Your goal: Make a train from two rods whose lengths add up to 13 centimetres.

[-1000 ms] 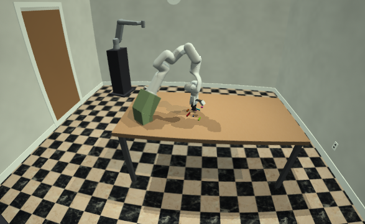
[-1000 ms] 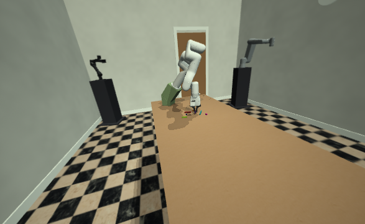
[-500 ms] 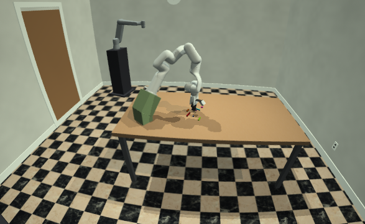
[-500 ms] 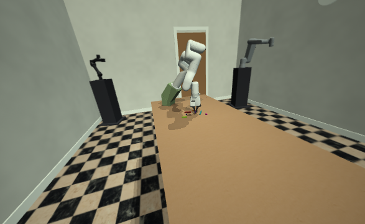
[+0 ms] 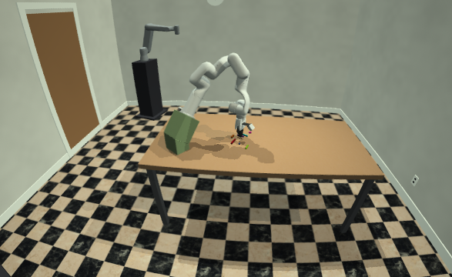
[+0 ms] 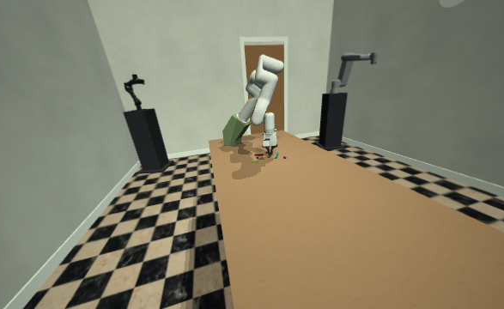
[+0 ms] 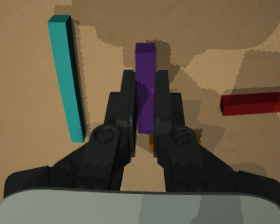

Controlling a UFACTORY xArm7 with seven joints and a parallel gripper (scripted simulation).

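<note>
My gripper is now 20 mm above the purple rod. From my hand the other things lie so: red rod 80 mm to the right, 30 mm below, 30 mm behind; then orange rod 60 mm behind, 30 mm below, 10 mm to the right; then turquoise rod 50 mm to the left, 30 mm below.
</note>
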